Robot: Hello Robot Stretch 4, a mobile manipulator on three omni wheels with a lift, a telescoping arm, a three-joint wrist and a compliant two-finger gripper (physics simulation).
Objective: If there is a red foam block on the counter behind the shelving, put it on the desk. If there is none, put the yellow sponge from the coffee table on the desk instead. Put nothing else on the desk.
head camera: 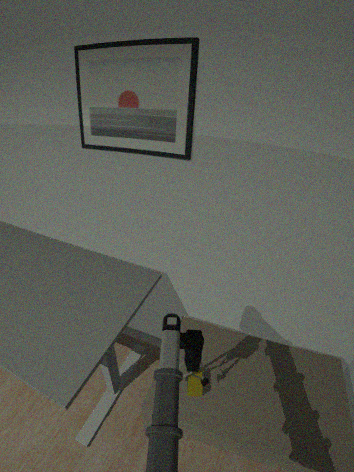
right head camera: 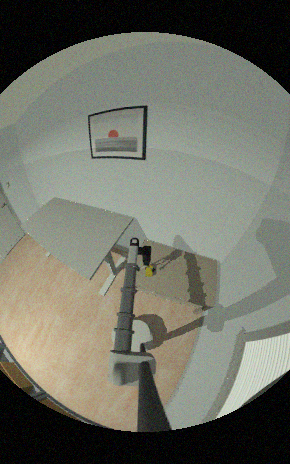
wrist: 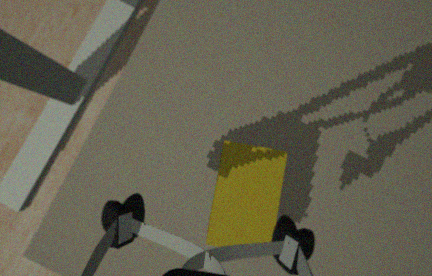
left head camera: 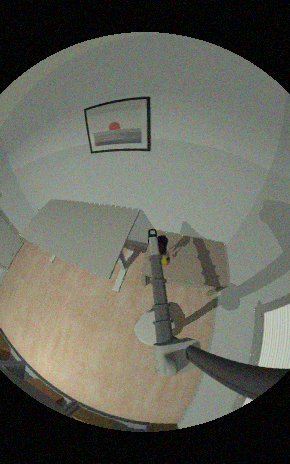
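Pixels of known places: gripper, between the fingertips: (head camera: 188,383) (right head camera: 145,270) (wrist: 208,221); robot's base, origin of its link: (right head camera: 132,335) (left head camera: 153,326).
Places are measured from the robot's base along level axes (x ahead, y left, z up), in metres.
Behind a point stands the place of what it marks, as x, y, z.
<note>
The yellow sponge (head camera: 195,387) @(0.611, -0.120, 0.468) (left head camera: 164,260) @(0.619, -0.134, 0.469) (right head camera: 149,271) @(0.619, -0.128, 0.469) (wrist: 250,200) @(0.639, -0.124, 0.468) lies on the beige coffee table (head camera: 235,415) @(0.512, -0.292, 0.423) (left head camera: 175,276) @(0.462, -0.221, 0.424) (right head camera: 167,287) @(0.480, -0.301, 0.423) (wrist: 165,100) @(0.730, -0.018, 0.423), near the desk side. My gripper (wrist: 208,221) @(0.618, -0.087, 0.489) is open, with its fingers spread above the table. In the wrist view the sponge shows between the fingertips, nearer the right one, and its near end is partly hidden by the right finger. Nothing is held. The grey desk (head camera: 65,305) @(0.823, 0.489, 0.693) (left head camera: 85,230) @(0.859, 0.603, 0.693) (right head camera: 80,230) @(0.874, 0.582, 0.693) stands left of the coffee table. A red foam block and the counter do not show in these views.
The desk's slanted leg and pale foot bar (head camera: 100,420) (wrist: 40,150) stand beside the coffee table's left edge. A wall rises behind both tables, with a framed picture (head camera: 132,125) @(1.175, 0.220, 1.417) on it. Part of a shelf-like unit with brown boards shows at the lower left of the left head view.
</note>
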